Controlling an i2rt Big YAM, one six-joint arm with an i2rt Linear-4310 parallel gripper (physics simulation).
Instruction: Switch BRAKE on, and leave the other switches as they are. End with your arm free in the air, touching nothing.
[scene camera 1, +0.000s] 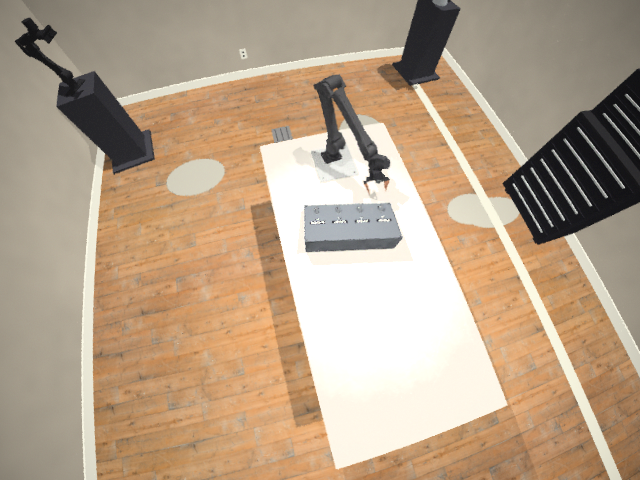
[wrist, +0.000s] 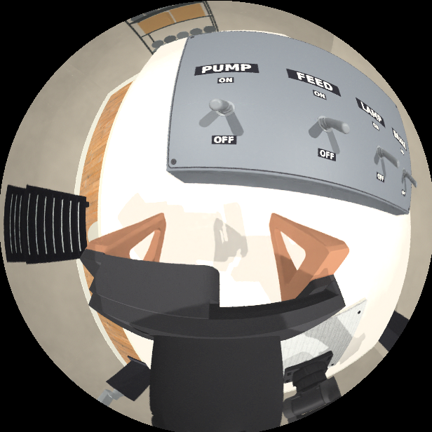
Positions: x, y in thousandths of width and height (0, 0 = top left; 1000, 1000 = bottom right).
Scene:
The gripper (wrist: 503, 506) is 0.13 m from the lens. A grey switch box (wrist: 633, 311): 0.17 m from the lens.

